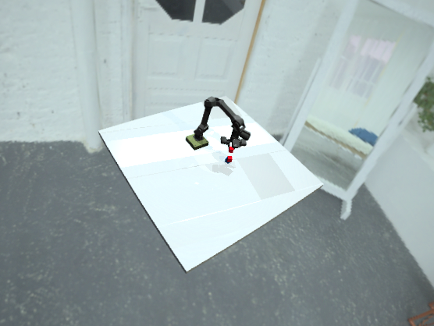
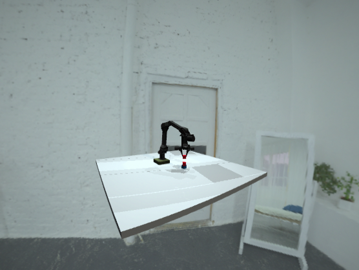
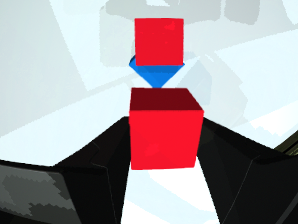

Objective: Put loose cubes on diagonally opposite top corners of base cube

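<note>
My gripper tip is now 9 cm above the blue cube, 1 cm to the left of it and 1 cm short of it.
</note>
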